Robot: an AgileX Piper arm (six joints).
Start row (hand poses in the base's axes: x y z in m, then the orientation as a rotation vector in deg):
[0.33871, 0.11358, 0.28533, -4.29, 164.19, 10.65]
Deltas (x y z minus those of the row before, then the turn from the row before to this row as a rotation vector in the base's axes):
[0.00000, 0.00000, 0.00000, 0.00, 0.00, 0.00]
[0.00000, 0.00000, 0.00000, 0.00, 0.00, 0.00]
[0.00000, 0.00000, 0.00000, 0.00, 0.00, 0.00]
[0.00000, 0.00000, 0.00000, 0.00, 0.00, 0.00]
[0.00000, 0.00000, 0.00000, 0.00, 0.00, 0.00]
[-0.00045, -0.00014, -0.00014, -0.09, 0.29, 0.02]
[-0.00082, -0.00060, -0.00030, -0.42, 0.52, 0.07]
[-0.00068, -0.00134, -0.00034, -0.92, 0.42, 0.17]
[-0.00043, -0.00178, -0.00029, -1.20, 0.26, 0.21]
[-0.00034, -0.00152, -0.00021, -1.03, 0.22, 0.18]
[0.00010, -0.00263, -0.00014, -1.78, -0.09, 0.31]
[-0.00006, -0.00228, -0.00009, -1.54, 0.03, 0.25]
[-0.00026, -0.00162, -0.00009, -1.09, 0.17, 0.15]
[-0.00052, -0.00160, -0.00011, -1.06, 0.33, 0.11]
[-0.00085, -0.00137, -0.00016, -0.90, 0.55, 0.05]
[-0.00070, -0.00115, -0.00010, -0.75, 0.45, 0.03]
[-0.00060, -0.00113, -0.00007, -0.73, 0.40, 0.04]
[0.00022, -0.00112, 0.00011, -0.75, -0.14, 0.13]
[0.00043, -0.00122, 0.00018, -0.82, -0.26, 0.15]
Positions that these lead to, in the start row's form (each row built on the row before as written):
[0.33871, 0.11358, 0.28533, -4.29, 164.19, 10.65]
[0.33871, 0.11358, 0.28533, -4.29, 164.19, 10.65]
[0.33871, 0.11358, 0.28533, -4.29, 164.19, 10.65]
[0.33871, 0.11358, 0.28533, -4.29, 164.19, 10.65]
[0.33871, 0.11358, 0.28533, -4.29, 164.19, 10.65]
[0.33826, 0.11344, 0.28519, -4.32, 164.49, 10.55]
[0.33744, 0.11284, 0.28489, -4.46, 165.06, 10.01]
[0.33676, 0.11150, 0.28455, -4.85, 165.58, 8.75]
[0.33633, 0.10972, 0.28426, -5.36, 165.95, 7.07]
[0.33599, 0.10820, 0.28405, -5.80, 166.25, 5.63]
[0.33609, 0.10557, 0.28391, -6.56, 166.27, 3.10]
[0.33603, 0.10329, 0.28382, -7.19, 166.37, 0.91]
[0.33577, 0.10167, 0.28373, -7.60, 166.57, -0.64]
[0.33525, 0.10007, 0.28362, -7.96, 166.92, -2.14]
[0.33440, 0.09870, 0.28346, -8.22, 167.48, -3.41]
[0.33370, 0.09755, 0.28336, -8.42, 167.93, -4.48]
[0.33310, 0.09642, 0.28329, -8.62, 168.32, -5.53]
[0.33332, 0.09530, 0.28340, -8.91, 168.16, -6.62]
[0.33375, 0.09408, 0.28358, -9.23, 167.87, -7.81]

